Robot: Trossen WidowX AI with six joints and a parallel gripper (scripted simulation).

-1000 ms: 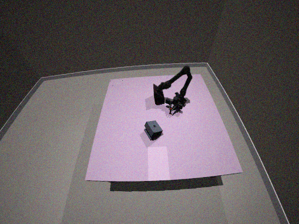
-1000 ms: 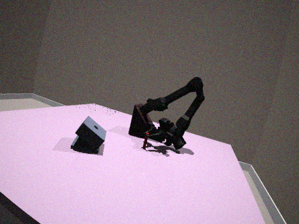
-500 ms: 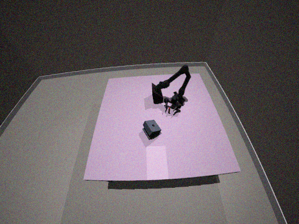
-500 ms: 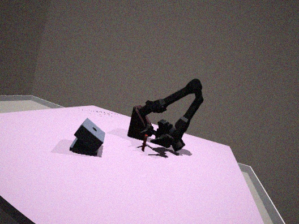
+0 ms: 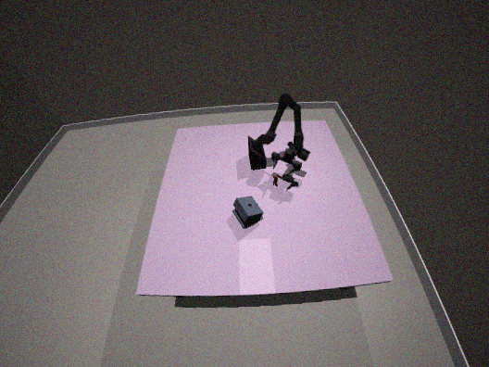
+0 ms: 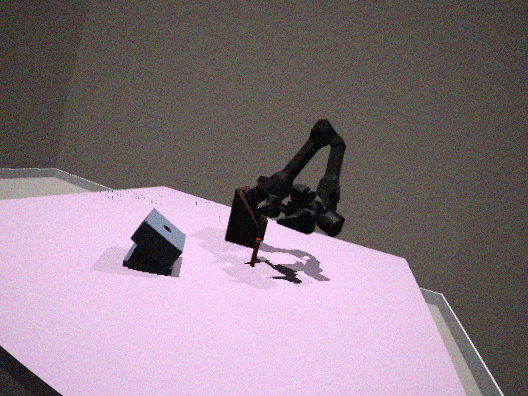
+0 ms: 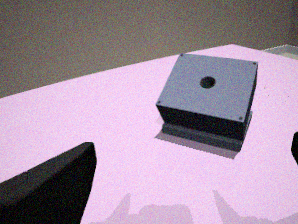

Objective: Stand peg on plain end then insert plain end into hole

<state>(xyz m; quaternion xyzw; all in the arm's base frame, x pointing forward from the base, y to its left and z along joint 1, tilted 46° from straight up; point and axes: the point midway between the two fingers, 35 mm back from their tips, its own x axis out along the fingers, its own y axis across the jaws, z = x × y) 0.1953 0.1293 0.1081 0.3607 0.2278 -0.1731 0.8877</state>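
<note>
Right now the red peg is 20 mm behind my gripper tip, 10 mm to the right of it and 100 mm below it. The rest, counted from my gripper tip: sloped panel 200 mm ahead, 180 mm to the right, 90 mm below.
</note>
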